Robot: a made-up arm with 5 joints. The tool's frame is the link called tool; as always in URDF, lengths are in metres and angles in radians. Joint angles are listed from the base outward.
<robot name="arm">
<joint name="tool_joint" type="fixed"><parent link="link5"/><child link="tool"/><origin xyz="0.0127 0.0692 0.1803" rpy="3.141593 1.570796 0"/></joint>
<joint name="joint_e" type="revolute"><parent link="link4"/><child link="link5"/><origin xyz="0.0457 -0.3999 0.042" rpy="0 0 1.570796"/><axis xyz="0 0 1"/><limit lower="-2.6" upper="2.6"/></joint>
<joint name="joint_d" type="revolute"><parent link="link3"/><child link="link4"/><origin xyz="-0.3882 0.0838 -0.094" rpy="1.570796 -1.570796 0"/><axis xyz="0 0 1"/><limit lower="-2.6" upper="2.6"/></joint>
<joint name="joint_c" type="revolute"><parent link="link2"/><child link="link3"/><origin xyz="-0.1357 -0.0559 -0.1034" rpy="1.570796 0 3.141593"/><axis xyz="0 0 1"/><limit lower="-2.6" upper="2.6"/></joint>
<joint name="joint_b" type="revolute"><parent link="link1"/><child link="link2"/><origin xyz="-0.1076 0.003 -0.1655" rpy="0 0 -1.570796"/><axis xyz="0 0 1"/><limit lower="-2.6" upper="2.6"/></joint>
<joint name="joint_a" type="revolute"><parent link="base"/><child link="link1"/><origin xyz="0 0 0.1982" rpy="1.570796 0 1.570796"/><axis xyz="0 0 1"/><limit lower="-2.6" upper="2.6"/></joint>
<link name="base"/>
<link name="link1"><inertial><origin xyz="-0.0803 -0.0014 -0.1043"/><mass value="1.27"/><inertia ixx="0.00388" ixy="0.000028" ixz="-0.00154" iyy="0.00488" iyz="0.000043" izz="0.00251"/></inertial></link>
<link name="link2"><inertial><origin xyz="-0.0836 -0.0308 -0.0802"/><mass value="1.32"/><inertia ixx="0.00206" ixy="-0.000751" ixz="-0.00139" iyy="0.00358" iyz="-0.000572" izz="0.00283"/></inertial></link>
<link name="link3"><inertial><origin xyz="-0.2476 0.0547 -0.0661"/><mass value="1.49"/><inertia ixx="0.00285" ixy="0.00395" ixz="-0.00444" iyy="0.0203" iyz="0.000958" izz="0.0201"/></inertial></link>
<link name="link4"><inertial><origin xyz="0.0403 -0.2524 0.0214"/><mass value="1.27"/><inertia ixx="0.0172" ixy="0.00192" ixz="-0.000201" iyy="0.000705" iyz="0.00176" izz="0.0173"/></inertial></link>
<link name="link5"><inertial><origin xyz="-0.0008 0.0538 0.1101"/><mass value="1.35"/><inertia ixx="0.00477" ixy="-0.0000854" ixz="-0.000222" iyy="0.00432" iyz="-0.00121" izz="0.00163"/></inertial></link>
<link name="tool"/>
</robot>
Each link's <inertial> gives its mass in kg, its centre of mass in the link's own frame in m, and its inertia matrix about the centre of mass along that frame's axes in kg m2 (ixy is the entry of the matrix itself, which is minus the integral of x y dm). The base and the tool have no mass. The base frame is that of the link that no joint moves.
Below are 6 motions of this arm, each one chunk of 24 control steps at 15 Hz.
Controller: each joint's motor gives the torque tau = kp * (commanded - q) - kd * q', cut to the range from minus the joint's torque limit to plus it. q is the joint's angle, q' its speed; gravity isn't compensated. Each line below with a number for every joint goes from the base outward.
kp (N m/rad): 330 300 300 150 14
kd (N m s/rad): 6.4 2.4 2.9 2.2 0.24
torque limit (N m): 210 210 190 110 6.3
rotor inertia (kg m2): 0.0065 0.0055 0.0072 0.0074 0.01
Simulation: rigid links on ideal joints. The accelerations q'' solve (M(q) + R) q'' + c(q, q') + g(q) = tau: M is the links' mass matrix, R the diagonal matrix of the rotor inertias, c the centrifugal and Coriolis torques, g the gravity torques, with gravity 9.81 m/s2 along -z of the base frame. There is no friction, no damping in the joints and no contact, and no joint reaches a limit. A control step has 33 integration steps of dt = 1/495 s. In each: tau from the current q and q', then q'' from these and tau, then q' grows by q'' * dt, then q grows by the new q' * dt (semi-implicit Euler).
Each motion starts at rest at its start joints. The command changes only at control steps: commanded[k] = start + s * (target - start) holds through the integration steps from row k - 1 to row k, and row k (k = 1, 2, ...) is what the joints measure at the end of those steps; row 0 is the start. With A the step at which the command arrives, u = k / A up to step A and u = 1 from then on. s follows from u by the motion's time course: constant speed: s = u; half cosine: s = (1 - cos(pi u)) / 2; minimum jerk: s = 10 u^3 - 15 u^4 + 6 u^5; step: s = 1 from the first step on.
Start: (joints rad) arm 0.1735 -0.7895 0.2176 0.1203 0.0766
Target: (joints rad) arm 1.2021 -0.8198 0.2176 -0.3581 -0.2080
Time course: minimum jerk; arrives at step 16
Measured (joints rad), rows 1 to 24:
1: 0.2050 -0.7749 0.2166 0.1538 0.0519
2: 0.2285 -0.7755 0.2151 0.1741 0.0096
3: 0.2496 -0.7819 0.2169 0.1442 0.0355
4: 0.3098 -0.7737 0.2174 0.0970 0.0357
5: 0.3977 -0.7661 0.2161 0.0492 -0.0216
6: 0.4982 -0.7654 0.2163 -0.0022 -0.0552
7: 0.6096 -0.7665 0.2168 -0.0624 -0.0732
8: 0.7304 -0.7654 0.2166 -0.1327 -0.1071
9: 0.8531 -0.7635 0.2162 -0.2061 -0.1438
10: 0.9676 -0.7636 0.2158 -0.2708 -0.1737
11: 1.0658 -0.7667 0.2156 -0.3211 -0.1996
12: 1.1427 -0.7716 0.2154 -0.3584 -0.2191
13: 1.1963 -0.7769 0.2154 -0.3847 -0.2303
14: 1.2271 -0.7817 0.2154 -0.3997 -0.2357
15: 1.2383 -0.7862 0.2154 -0.4036 -0.2367
16: 1.2364 -0.7909 0.2157 -0.3996 -0.2336
17: 1.2322 -0.7946 0.2161 -0.3937 -0.2296
18: 1.2318 -0.7945 0.2161 -0.3923 -0.2300
19: 1.2343 -0.7919 0.2158 -0.3963 -0.2329
20: 1.2362 -0.7902 0.2157 -0.4003 -0.2335
21: 1.2358 -0.7909 0.2157 -0.3997 -0.2326
22: 1.2342 -0.7926 0.2159 -0.3963 -0.2319
23: 1.2333 -0.7933 0.2160 -0.3946 -0.2315
24: 1.2338 -0.7925 0.2159 -0.3959 -0.2318

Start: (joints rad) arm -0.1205 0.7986 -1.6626 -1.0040 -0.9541
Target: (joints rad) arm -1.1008 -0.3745 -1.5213 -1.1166 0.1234
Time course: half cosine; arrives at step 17
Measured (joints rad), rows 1 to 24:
1: -0.1002 0.8107 -1.6489 -1.0137 -0.9245
2: -0.0701 0.8269 -1.6217 -1.0356 -0.8696
3: -0.0732 0.8035 -1.5995 -1.0513 -0.8103
4: -0.1334 0.7241 -1.5959 -1.0563 -0.7449
5: -0.2408 0.6034 -1.6046 -1.0617 -0.6624
6: -0.3637 0.4716 -1.6075 -1.0648 -0.5815
7: -0.4733 0.3513 -1.5974 -1.0570 -0.5177
8: -0.5609 0.2480 -1.5778 -1.0491 -0.4467
9: -0.6358 0.1531 -1.5565 -1.0571 -0.3527
10: -0.7141 0.0543 -1.5409 -1.0758 -0.2515
11: -0.8053 -0.0546 -1.5347 -1.0887 -0.1603
12: -0.9065 -0.1690 -1.5371 -1.0904 -0.0814
13: -1.0044 -0.2758 -1.5429 -1.0868 -0.0183
14: -1.0818 -0.3590 -1.5457 -1.0824 0.0251
15: -1.1274 -0.4075 -1.5425 -1.0791 0.0552
16: -1.1404 -0.4212 -1.5346 -1.0798 0.0774
17: -1.1294 -0.4092 -1.5266 -1.0848 0.0853
18: -1.1081 -0.3886 -1.5175 -1.0908 0.0817
19: -1.0911 -0.3750 -1.5096 -1.0936 0.0800
20: -1.0881 -0.3748 -1.5093 -1.0922 0.0808
21: -1.0989 -0.3863 -1.5151 -1.0896 0.0813
22: -1.1148 -0.4008 -1.5227 -1.0874 0.0815
23: -1.1251 -0.4089 -1.5269 -1.0859 0.0807
24: -1.1244 -0.4065 -1.5257 -1.0853 0.0804

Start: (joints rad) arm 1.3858 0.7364 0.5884 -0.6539 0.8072
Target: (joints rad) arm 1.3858 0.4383 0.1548 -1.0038 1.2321
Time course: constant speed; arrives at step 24
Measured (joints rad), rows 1 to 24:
1: 1.3754 0.7028 0.5655 -0.7057 0.8452
2: 1.3690 0.6881 0.5562 -0.7264 0.8607
3: 1.3742 0.6818 0.5294 -0.7197 0.8794
4: 1.3741 0.6678 0.5139 -0.7401 0.8991
5: 1.3730 0.6544 0.4971 -0.7630 0.9102
6: 1.3754 0.6449 0.4765 -0.7730 0.9268
7: 1.3757 0.6320 0.4589 -0.7870 0.9460
8: 1.3738 0.6178 0.4412 -0.8027 0.9630
9: 1.3733 0.6053 0.4227 -0.8146 0.9817
10: 1.3732 0.5929 0.4043 -0.8285 0.9999
11: 1.3735 0.5807 0.3862 -0.8444 1.0156
12: 1.3743 0.5690 0.3677 -0.8595 1.0316
13: 1.3748 0.5570 0.3494 -0.8742 1.0483
14: 1.3746 0.5443 0.3312 -0.8886 1.0655
15: 1.3741 0.5315 0.3130 -0.9023 1.0834
16: 1.3737 0.5188 0.2948 -0.9161 1.1012
17: 1.3736 0.5064 0.2766 -0.9306 1.1183
18: 1.3740 0.4943 0.2583 -0.9454 1.1349
19: 1.3744 0.4823 0.2400 -0.9604 1.1513
20: 1.3747 0.4702 0.2218 -0.9751 1.1680
21: 1.3747 0.4577 0.2035 -0.9895 1.1851
22: 1.3745 0.4452 0.1854 -1.0036 1.2025
23: 1.3743 0.4326 0.1672 -1.0178 1.2199
24: 1.3743 0.4203 0.1490 -1.0322 1.2370

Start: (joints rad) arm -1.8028 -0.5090 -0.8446 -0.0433 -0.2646
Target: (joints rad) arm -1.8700 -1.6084 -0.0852 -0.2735 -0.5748
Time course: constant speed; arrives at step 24
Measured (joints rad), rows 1 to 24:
1: -1.8331 -0.5820 -0.8109 -0.0322 -0.2754
2: -1.8536 -0.6400 -0.7924 -0.0061 -0.2422
3: -1.8442 -0.6738 -0.7496 -0.0239 -0.2768
4: -1.8396 -0.7138 -0.7180 -0.0643 -0.3096
5: -1.8491 -0.7657 -0.6893 -0.0769 -0.3035
6: -1.8553 -0.8154 -0.6572 -0.0685 -0.3053
7: -1.8557 -0.8594 -0.6247 -0.0761 -0.3303
8: -1.8572 -0.9032 -0.5927 -0.0999 -0.3444
9: -1.8611 -0.9499 -0.5609 -0.1161 -0.3475
10: -1.8652 -0.9976 -0.5291 -0.1206 -0.3591
11: -1.8680 -1.0439 -0.4971 -0.1280 -0.3747
12: -1.8704 -1.0889 -0.4649 -0.1434 -0.3861
13: -1.8734 -1.1346 -0.4328 -0.1583 -0.3956
14: -1.8767 -1.1813 -0.4007 -0.1681 -0.4071
15: -1.8798 -1.2278 -0.3686 -0.1772 -0.4198
16: -1.8826 -1.2734 -0.3364 -0.1895 -0.4318
17: -1.8853 -1.3191 -0.3041 -0.2028 -0.4431
18: -1.8883 -1.3652 -0.2719 -0.2143 -0.4547
19: -1.8913 -1.4114 -0.2397 -0.2247 -0.4670
20: -1.8941 -1.4572 -0.2074 -0.2362 -0.4793
21: -1.8967 -1.5029 -0.1751 -0.2485 -0.4913
22: -1.8994 -1.5487 -0.1428 -0.2603 -0.5034
23: -1.9022 -1.5946 -0.1105 -0.2715 -0.5157
24: -1.9049 -1.6403 -0.0782 -0.2828 -0.5282

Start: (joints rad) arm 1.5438 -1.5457 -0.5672 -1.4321 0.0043
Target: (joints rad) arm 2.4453 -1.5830 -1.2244 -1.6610 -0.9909
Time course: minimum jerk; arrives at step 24
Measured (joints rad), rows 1 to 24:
1: 1.5544 -1.5284 -0.5525 -1.4477 0.0213
2: 1.5879 -1.4959 -0.5422 -1.4783 0.0139
3: 1.6237 -1.4721 -0.5493 -1.5115 -0.0243
4: 1.6484 -1.4692 -0.5643 -1.5229 -0.0465
5: 1.6610 -1.4866 -0.5863 -1.5097 -0.0655
6: 1.6727 -1.5123 -0.6216 -1.4912 -0.0956
7: 1.6990 -1.5299 -0.6640 -1.4862 -0.1390
8: 1.7495 -1.5294 -0.7024 -1.5011 -0.1945
9: 1.8219 -1.5139 -0.7369 -1.5323 -0.2578
10: 1.9044 -1.4970 -0.7748 -1.5676 -0.3280
11: 1.9822 -1.4916 -0.8198 -1.5927 -0.4048
12: 2.0469 -1.5020 -0.8724 -1.6023 -0.4823
13: 2.1007 -1.5218 -0.9309 -1.6034 -0.5582
14: 2.1531 -1.5391 -0.9885 -1.6076 -0.6334
15: 2.2114 -1.5446 -1.0361 -1.6202 -0.7035
16: 2.2753 -1.5384 -1.0711 -1.6387 -0.7637
17: 2.3367 -1.5294 -1.0984 -1.6566 -0.8160
18: 2.3854 -1.5268 -1.1247 -1.6682 -0.8624
19: 2.4162 -1.5339 -1.1524 -1.6718 -0.9009
20: 2.4323 -1.5459 -1.1783 -1.6701 -0.9307
21: 2.4412 -1.5549 -1.1962 -1.6681 -0.9510
22: 2.4494 -1.5557 -1.2024 -1.6687 -0.9608
23: 2.4581 -1.5497 -1.1991 -1.6716 -0.9618
24: 2.4650 -1.5431 -1.1933 -1.6746 -0.9594

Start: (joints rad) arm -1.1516 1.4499 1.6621 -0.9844 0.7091
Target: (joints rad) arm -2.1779 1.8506 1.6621 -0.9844 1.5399
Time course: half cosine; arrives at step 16
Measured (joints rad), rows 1 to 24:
1: -1.1420 1.4768 1.6421 -0.9830 0.7175
2: -1.1249 1.5321 1.6290 -0.9938 0.7597
3: -1.1425 1.5743 1.6169 -1.0145 0.8064
4: -1.2111 1.5884 1.6190 -1.0199 0.8374
5: -1.3202 1.5854 1.6316 -1.0066 0.9050
6: -1.4434 1.5905 1.6411 -0.9843 0.9856
7: -1.5545 1.6213 1.6412 -0.9671 1.0679
8: -1.6448 1.6755 1.6354 -0.9660 1.1556
9: -1.7259 1.7349 1.6281 -0.9787 1.2307
10: -1.8128 1.7806 1.6250 -0.9909 1.2932
11: -1.9092 1.8061 1.6287 -0.9900 1.3609
12: -2.0058 1.8185 1.6358 -0.9762 1.4343
13: -2.0866 1.8304 1.6409 -0.9597 1.5001
14: -2.1386 1.8491 1.6419 -0.9516 1.5457
15: -2.1600 1.8710 1.6400 -0.9566 1.5629
16: -2.1587 1.8864 1.6377 -0.9692 1.5539
17: -2.1507 1.8934 1.6357 -0.9790 1.5403
18: -2.1485 1.8946 1.6351 -0.9795 1.5397
19: -2.1526 1.8898 1.6368 -0.9730 1.5477
20: -2.1592 1.8832 1.6390 -0.9668 1.5547
21: -2.1631 1.8801 1.6400 -0.9652 1.5562
22: -2.1616 1.8824 1.6392 -0.9675 1.5535
23: -2.1568 1.8875 1.6376 -0.9711 1.5498
24: -2.1529 1.8909 1.6364 -0.9737 1.5470

